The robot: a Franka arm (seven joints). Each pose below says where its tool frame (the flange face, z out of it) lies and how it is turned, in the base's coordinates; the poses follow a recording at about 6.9 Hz.
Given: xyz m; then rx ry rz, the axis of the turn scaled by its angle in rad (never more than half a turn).
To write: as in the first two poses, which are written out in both.
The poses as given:
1: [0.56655, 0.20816, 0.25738, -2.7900, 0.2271, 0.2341]
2: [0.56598, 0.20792, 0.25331, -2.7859, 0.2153, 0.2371]
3: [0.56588, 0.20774, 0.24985, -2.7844, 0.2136, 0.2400]
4: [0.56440, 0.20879, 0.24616, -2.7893, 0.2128, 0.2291]
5: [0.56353, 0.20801, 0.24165, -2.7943, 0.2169, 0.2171]
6: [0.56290, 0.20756, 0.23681, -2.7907, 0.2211, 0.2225]
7: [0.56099, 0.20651, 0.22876, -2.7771, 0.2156, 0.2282]
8: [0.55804, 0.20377, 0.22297, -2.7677, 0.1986, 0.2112]
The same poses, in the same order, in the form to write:
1: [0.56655, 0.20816, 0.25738, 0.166, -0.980, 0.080, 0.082]
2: [0.56598, 0.20792, 0.25331, 0.168, -0.979, 0.076, 0.083]
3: [0.56588, 0.20774, 0.24985, 0.169, -0.979, 0.075, 0.084]
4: [0.56440, 0.20879, 0.24616, 0.167, -0.980, 0.075, 0.080]
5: [0.56353, 0.20801, 0.24165, 0.164, -0.980, 0.076, 0.076]
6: [0.56290, 0.20756, 0.23681, 0.166, -0.980, 0.078, 0.078]
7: [0.56099, 0.20651, 0.22876, 0.173, -0.979, 0.076, 0.080]
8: [0.55804, 0.20377, 0.22297, 0.178, -0.979, 0.070, 0.075]
